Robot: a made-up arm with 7 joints.
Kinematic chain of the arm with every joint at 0, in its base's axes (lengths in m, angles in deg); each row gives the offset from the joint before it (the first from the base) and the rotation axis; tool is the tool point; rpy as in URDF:
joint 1: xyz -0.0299 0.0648 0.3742 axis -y
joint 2: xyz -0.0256 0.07 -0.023 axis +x
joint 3: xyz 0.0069 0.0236 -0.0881 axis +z
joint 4: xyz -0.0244 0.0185 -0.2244 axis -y
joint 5: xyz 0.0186 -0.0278 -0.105 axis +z
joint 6: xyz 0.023 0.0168 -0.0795 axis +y
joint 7: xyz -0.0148 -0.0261 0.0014 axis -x
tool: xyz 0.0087 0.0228 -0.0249 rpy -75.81 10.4 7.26
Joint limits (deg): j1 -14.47..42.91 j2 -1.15..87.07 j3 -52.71..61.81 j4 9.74..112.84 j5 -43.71..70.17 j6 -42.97..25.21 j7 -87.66..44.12
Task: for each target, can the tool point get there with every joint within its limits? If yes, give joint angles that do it. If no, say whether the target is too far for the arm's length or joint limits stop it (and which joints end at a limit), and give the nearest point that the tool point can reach.
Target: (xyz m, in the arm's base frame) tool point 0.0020 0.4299 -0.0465
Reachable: yes | joints 0.45 26.06 41.69 23.12 30.01 -15.18 -16.67
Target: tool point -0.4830 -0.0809 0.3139
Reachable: no: joint limits stop it (at a limit: joint 1, joint 2, joint 3, joint 4, joint 5, joint 6, joint 7) | nearest point -0.0445 0.0038 0.1581 | short by 0.473 m
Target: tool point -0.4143 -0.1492 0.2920
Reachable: no: joint limits stop it (at a limit: joint 1, joint 2, joint 3, joint 4, joint 5, joint 6, joint 7) | nearest point -0.0445 0.0038 0.1581 | short by 0.422 m
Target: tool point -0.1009 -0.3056 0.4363
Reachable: no: joint limits stop it (at a limit: joint 1, joint 2, joint 3, joint 4, joint 5, joint 6, joint 7) | nearest point -0.0445 0.0038 0.1581 | short by 0.420 m
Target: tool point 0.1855 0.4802 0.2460
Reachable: yes | joints 32.54 48.63 14.63 58.36 30.85 -28.92 -55.24
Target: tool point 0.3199 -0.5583 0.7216
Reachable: no: too far | nearest point 0.2084 0.0034 0.2478 | short by 0.743 m
